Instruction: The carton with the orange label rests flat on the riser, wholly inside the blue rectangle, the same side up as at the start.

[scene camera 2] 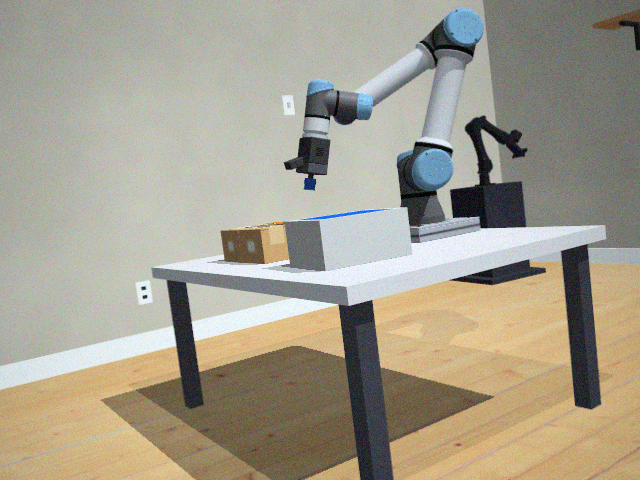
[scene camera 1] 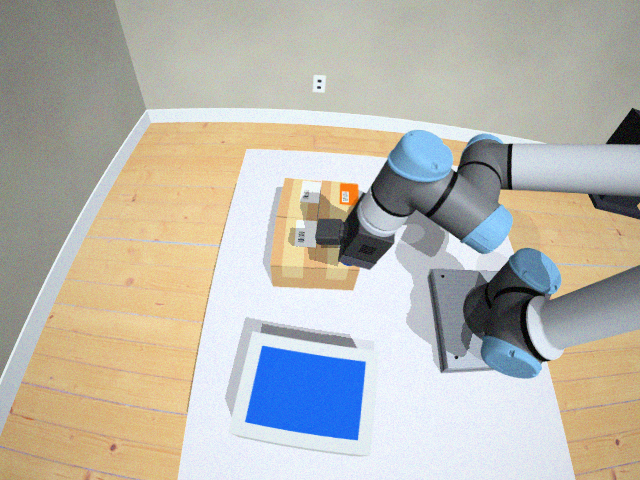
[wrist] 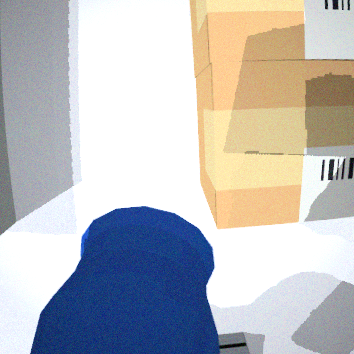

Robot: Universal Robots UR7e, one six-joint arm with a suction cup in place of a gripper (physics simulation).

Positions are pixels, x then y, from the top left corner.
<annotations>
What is my suction cup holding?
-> Nothing.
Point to my suction cup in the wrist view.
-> At 142, 274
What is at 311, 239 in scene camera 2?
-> A riser.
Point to a riser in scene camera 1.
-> At 300, 394
</annotations>
